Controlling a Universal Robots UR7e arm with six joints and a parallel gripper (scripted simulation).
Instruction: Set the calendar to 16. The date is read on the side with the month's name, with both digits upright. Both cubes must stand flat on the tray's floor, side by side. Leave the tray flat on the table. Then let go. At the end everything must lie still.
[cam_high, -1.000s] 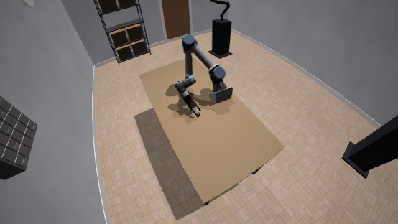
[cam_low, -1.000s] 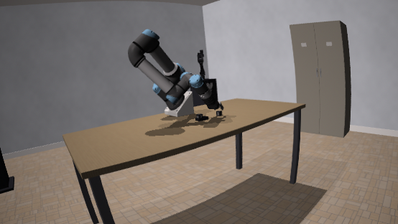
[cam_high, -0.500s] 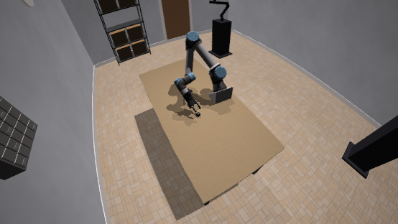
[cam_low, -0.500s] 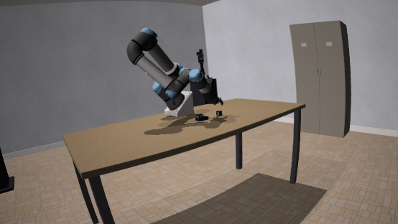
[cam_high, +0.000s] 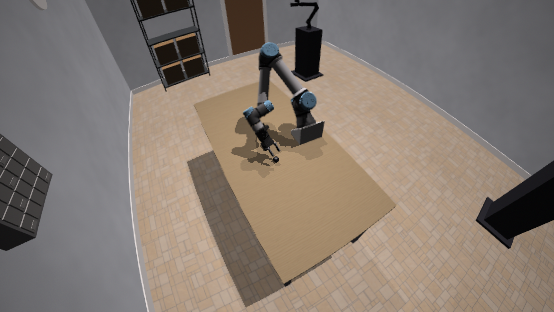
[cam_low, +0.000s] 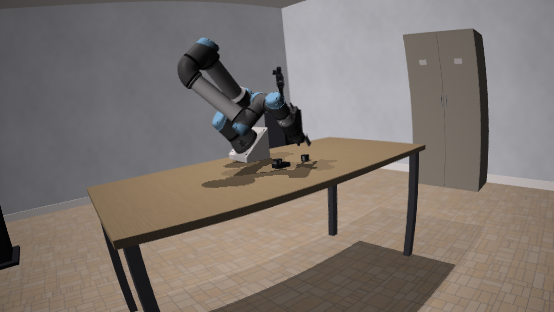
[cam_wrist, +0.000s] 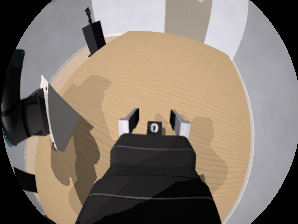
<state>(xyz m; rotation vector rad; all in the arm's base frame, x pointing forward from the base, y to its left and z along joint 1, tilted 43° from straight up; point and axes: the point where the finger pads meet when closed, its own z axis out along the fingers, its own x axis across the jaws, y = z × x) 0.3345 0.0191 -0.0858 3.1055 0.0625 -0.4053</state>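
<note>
The black date cube is 8 cm below my hand and 1 cm to the left of it. Also, from my hand: dark calendar tray: 15 cm to the right, 8 cm below, 1 cm behind.
</note>
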